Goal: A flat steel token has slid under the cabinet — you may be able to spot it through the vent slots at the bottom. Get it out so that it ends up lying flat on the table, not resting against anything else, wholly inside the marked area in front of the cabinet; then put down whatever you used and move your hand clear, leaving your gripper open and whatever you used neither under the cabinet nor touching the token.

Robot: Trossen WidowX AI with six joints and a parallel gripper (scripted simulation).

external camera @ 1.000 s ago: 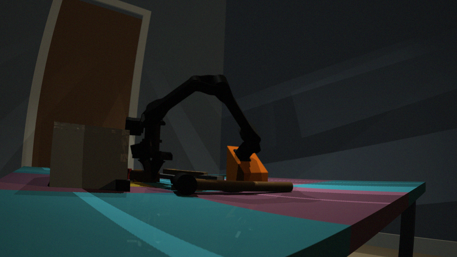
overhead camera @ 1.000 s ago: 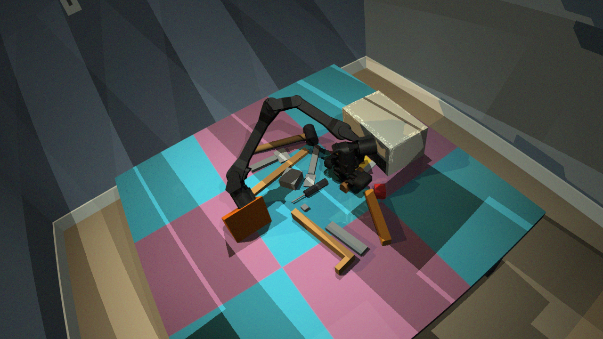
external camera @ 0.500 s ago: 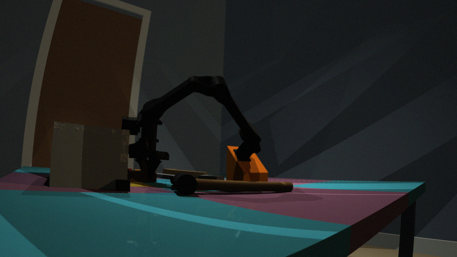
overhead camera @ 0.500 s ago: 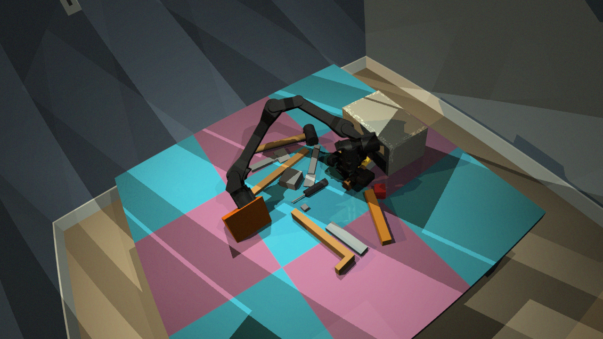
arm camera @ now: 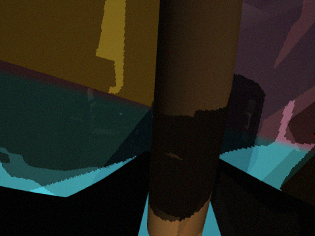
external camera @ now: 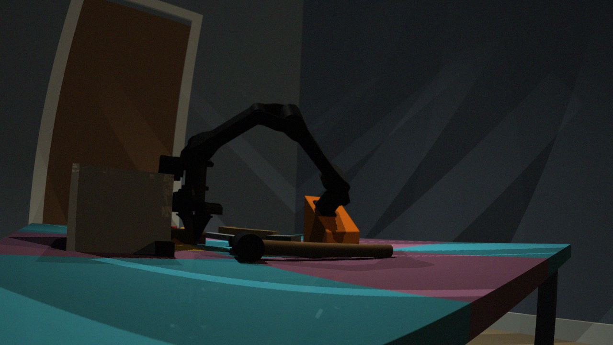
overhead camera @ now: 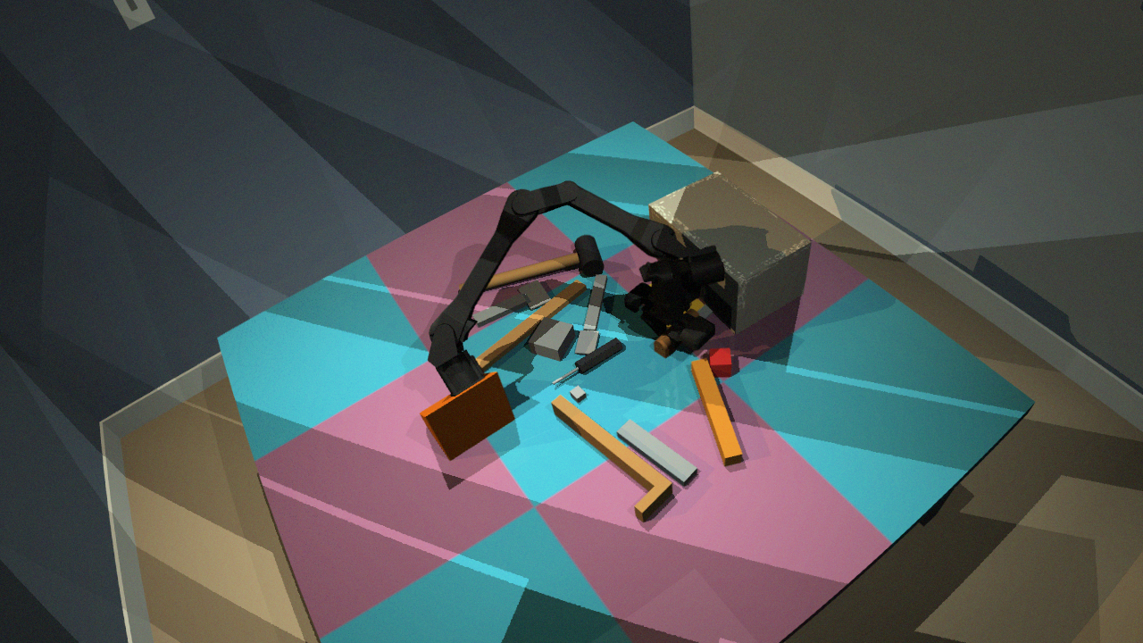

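Right now my gripper tip is 210 mm past the small grey cube and 20 mm to the right of it. Round my gripper tip: orange bar 50 mm behind, 180 mm to the right, 10 mm above; screwdriver 170 mm behind, 70 mm to the left; red cube 30 mm ahead, 110 mm to the right, 10 mm above.
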